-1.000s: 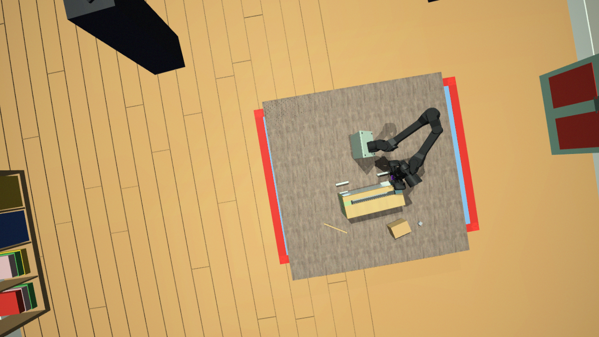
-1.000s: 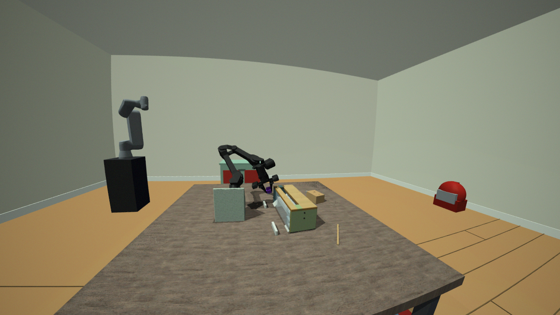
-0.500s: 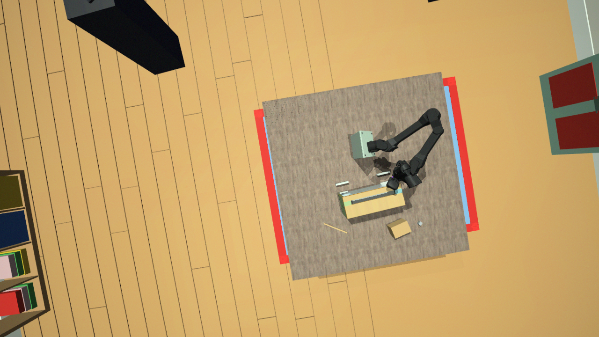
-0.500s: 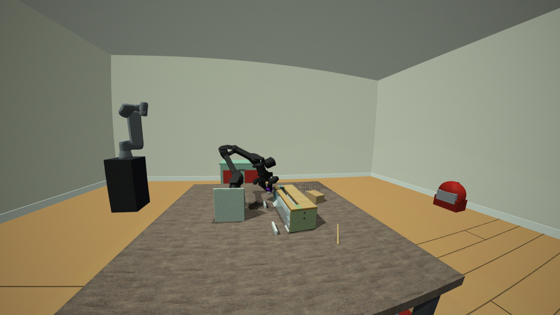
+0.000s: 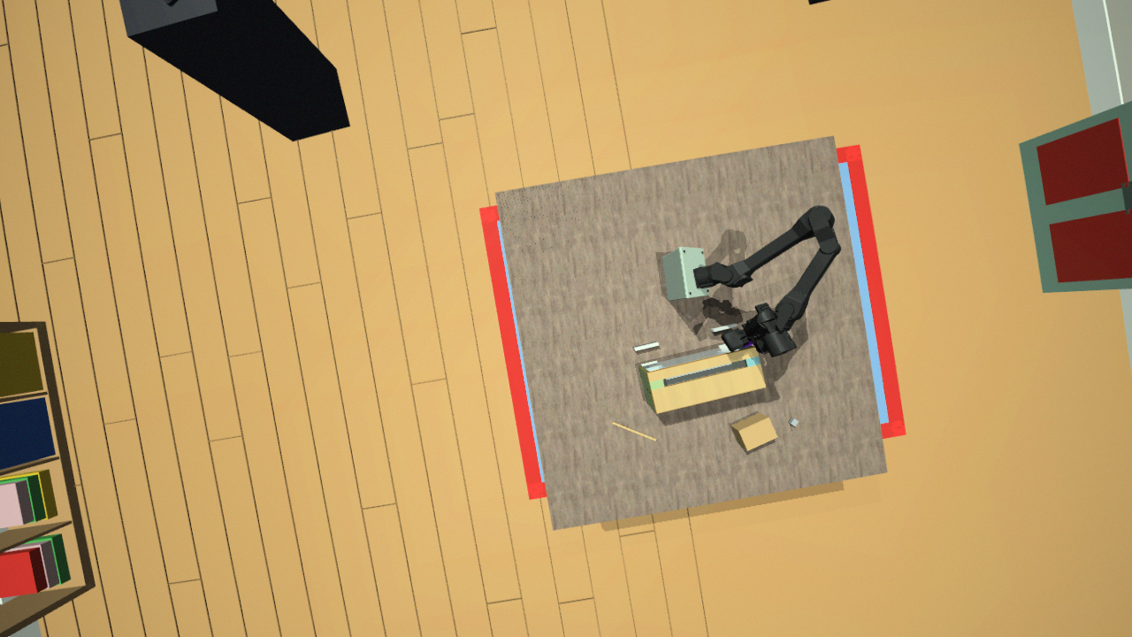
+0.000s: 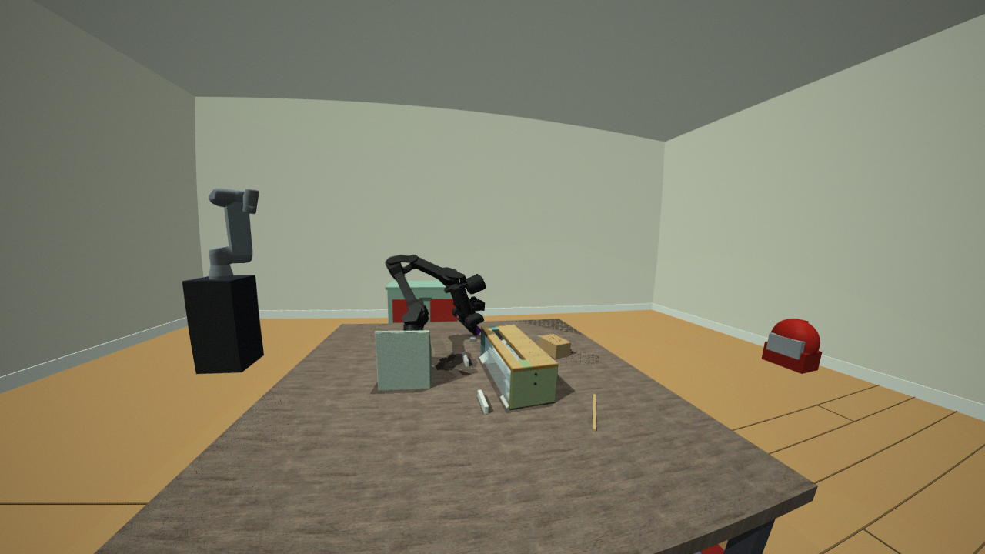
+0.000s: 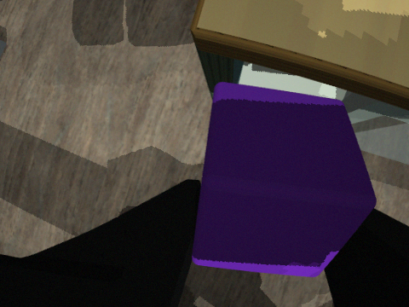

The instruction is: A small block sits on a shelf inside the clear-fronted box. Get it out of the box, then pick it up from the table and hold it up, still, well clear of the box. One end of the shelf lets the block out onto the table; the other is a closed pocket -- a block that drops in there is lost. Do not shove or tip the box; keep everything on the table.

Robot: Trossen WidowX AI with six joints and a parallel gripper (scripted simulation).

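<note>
My gripper tip is 10 mm short of the small purple block and 20 mm below it. Also, from my gripper tip: clear-fronted box (70 mm ahead, 170 mm to the right, 50 mm below); then thin wooden stick (260 mm ahead, 430 mm to the right, 110 mm below); then tan box (360 mm ahead, 80 mm below).
</note>
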